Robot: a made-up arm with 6 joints.
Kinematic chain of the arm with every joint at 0, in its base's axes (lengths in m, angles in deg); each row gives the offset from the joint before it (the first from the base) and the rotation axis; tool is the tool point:
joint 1: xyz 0 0 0.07 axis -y
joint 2: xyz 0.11 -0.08 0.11 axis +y
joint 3: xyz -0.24 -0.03 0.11 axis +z
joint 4: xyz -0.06 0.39 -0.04 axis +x
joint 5: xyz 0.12 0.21 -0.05 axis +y
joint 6: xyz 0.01 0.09 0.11 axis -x
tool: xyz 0.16 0 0.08
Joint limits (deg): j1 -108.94..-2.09 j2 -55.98..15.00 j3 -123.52..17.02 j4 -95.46..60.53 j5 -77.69..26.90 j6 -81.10..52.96
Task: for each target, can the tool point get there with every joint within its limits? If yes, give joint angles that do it. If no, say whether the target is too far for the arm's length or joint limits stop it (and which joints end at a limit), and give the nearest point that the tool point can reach.
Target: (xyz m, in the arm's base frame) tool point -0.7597 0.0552 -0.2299
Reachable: no: joint limits stop it (at a limit: joint 1, joint 2, joint 6) | nearest point -0.3607 0.0113 -0.2312 | short by 0.401 m
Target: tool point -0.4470 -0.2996 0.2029
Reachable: no: joint limits stop it (at a limit: joint 1, joint 2, joint 4, joint 5, joint 6) | nearest point -0.2612 -0.3578 -0.0337 | short by 0.306 m
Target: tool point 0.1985 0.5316 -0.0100
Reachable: yes | joints -50.42 7.23 -19.47 -48.81 -37.13 -27.82
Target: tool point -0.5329 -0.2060 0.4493
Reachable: no: joint limits stop it (at a limit: joint 1, joint 2, joint 3, joint 4) | nearest point -0.2248 -0.3577 0.4773 | short by 0.345 m
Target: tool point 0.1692 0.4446 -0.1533
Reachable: yes | joints -60.94 3.92 -29.43 -60.69 -37.65 -32.45
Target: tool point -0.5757 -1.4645 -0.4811
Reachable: no: too far | nearest point -0.0890 -0.7525 -0.2257 | short by 0.899 m
